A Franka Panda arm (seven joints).
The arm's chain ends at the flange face. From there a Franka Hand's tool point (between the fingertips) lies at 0.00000 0.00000 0.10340 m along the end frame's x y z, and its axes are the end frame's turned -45 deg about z.
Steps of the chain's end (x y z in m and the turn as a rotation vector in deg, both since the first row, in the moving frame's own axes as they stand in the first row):
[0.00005 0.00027 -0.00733 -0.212 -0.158 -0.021]
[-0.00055 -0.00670 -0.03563 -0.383 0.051 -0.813]
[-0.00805 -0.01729 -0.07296 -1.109 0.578 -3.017]
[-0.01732 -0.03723 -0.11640 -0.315 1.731 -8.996]
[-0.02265 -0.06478 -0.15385 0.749 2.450 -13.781]
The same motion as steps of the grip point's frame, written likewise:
[-0.00063 0.00030 -0.00733 -0.038 -0.262 -0.021]
[0.00393 -0.00457 -0.03563 -0.307 -0.235 -0.813]
[0.00591 -0.01575 -0.07298 -1.193 -0.375 -3.017]
[0.01608 -0.03611 -0.11645 -1.447 1.001 -8.996]
[0.03409 -0.06016 -0.15395 -1.203 2.262 -13.781]

